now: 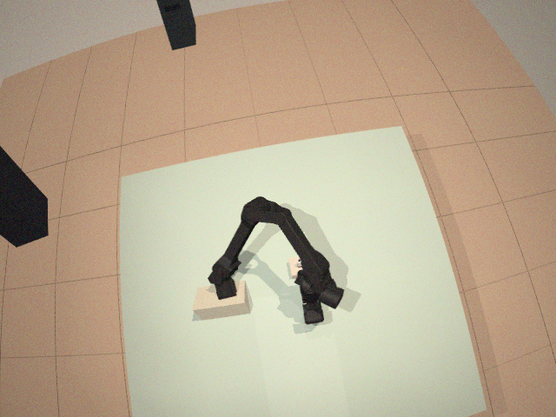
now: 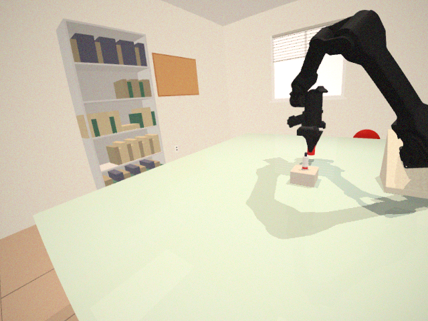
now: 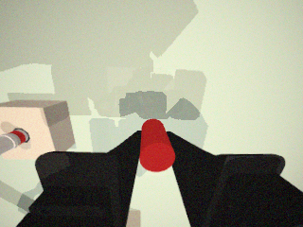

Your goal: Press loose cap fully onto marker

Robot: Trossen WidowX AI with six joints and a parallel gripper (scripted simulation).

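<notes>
The beige holder block lies 1 cm ahead of my gripper tip, 15 cm to the left of it and 3 cm below it. Also, from my gripper tip: red cap (1 cm above).
</notes>
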